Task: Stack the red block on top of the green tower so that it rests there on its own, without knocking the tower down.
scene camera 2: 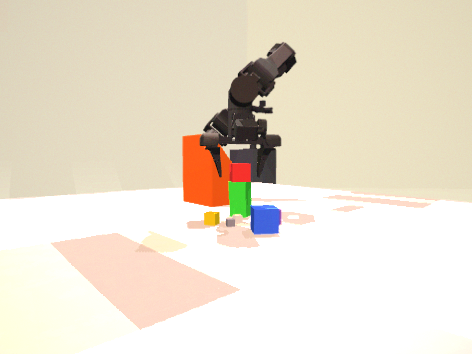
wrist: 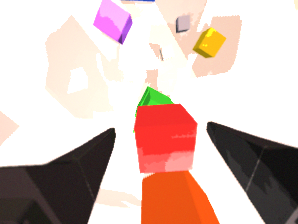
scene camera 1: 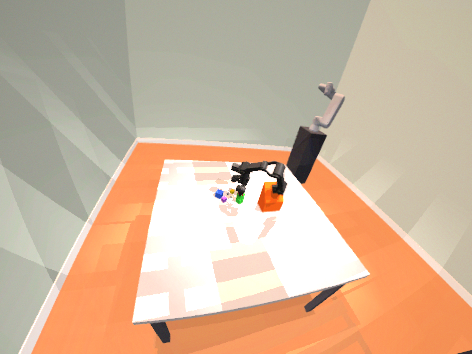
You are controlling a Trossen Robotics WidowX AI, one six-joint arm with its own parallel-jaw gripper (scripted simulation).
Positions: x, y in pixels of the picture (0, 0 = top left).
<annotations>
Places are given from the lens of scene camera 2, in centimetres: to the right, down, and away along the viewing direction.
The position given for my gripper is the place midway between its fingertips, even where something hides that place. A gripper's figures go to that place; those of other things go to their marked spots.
my gripper (scene camera 2: 239, 177): 1, 0, 72
blue cube (scene camera 2: 264, 219): 5, 8, 55
</annotations>
